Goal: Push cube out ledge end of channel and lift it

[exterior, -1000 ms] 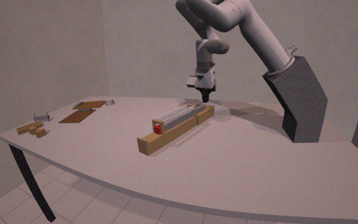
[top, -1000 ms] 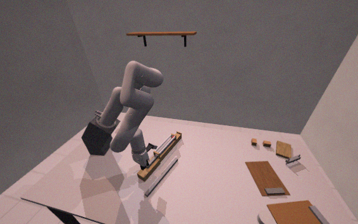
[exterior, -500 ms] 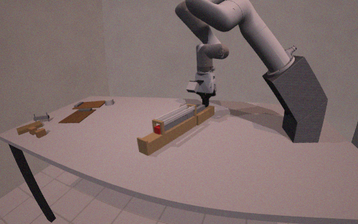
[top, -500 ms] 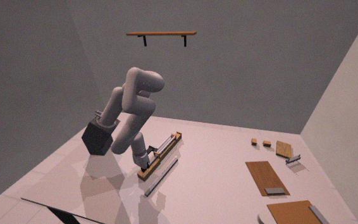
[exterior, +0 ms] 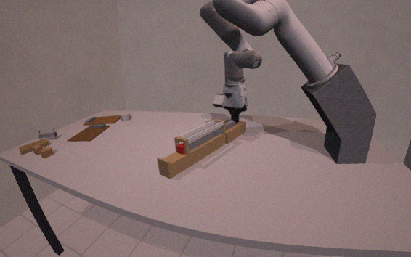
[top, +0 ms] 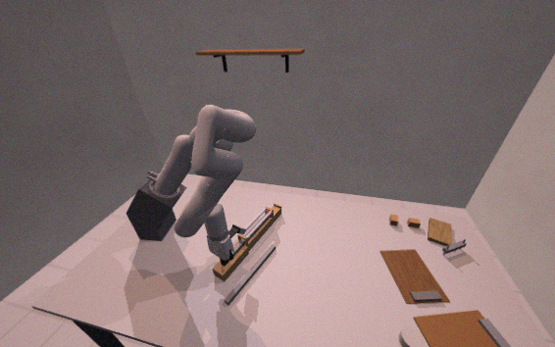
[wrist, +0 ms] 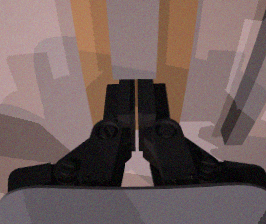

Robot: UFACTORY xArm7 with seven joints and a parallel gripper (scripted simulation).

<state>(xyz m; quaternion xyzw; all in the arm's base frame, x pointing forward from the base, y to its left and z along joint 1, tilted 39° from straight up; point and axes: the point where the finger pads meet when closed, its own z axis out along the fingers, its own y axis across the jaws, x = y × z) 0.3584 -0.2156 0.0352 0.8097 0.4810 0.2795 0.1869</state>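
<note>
Now: the red cube 16 cm ahead of my hand, 28 cm to the left of it and 1 cm below it. From my hand the other things lie so: channel 11 cm ahead, 19 cm to the left, 1 cm below; grey clamp-like piece 99 cm ahead, 12 cm to the left, 4 cm below; long grey bar 11 cm ahead, 1 cm to the right, 6 cm below.
</note>
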